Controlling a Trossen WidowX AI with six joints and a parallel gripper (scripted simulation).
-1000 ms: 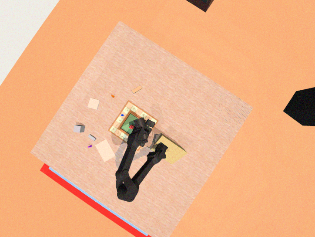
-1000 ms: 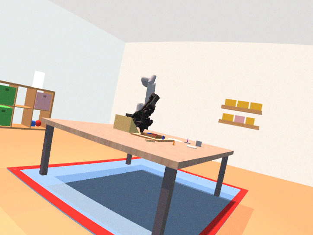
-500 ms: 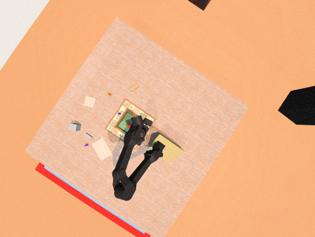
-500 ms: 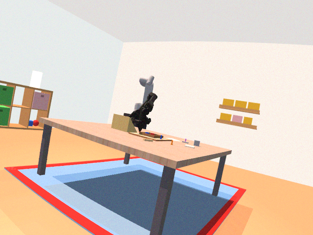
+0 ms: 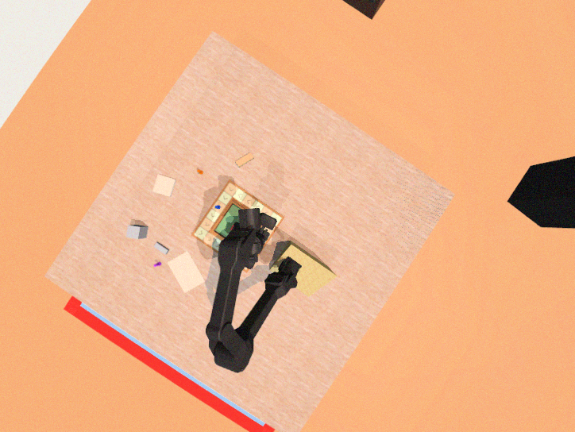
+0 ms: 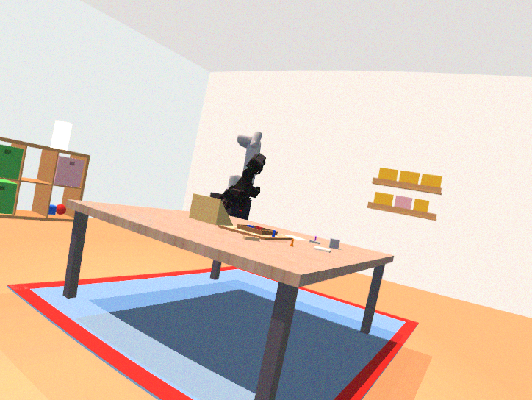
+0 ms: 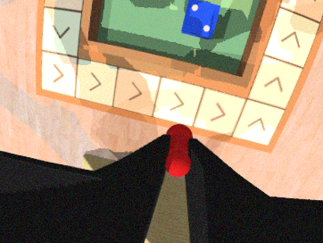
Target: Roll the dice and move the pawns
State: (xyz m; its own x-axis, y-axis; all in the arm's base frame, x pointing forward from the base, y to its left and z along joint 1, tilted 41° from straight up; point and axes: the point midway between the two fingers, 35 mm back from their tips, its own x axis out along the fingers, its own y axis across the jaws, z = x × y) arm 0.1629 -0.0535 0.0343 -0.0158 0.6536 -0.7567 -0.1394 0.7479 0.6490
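My gripper tip is now 22 cm short of the blue pawn, 1 cm to the right of it and 8 cm above it. Round my gripper tip: green tray: 11 cm ahead, 3 cm to the left, 10 cm below; then tan block: 25 cm ahead, 22 cm to the right, 10 cm below; then red pawn: 1 cm above.
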